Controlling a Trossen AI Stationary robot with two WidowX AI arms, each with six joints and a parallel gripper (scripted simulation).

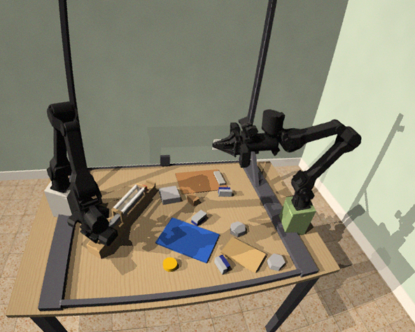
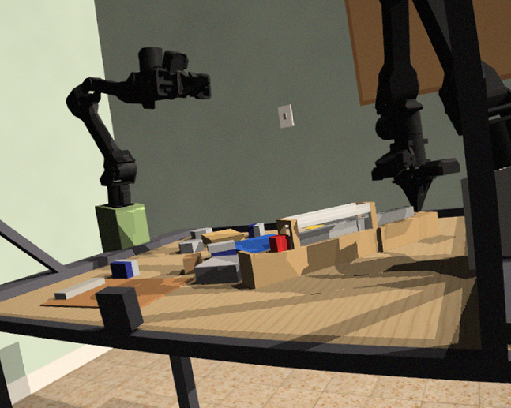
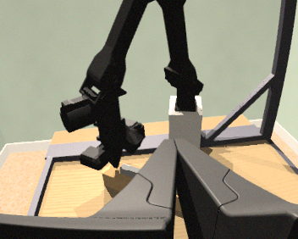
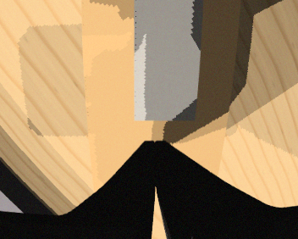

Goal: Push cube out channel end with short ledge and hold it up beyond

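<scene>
My right gripper is now 31 cm past the red cube, 13 cm to the right of it and 3 cm above it. From my right hand the other things lie so: blue mat (33 cm to the left, 9 cm behind, 8 cm below); yellow disc (27 cm to the left, 7 cm below, 4 cm ahead); tan channel (21 cm behind, 9 cm to the left, 3 cm below).
</scene>
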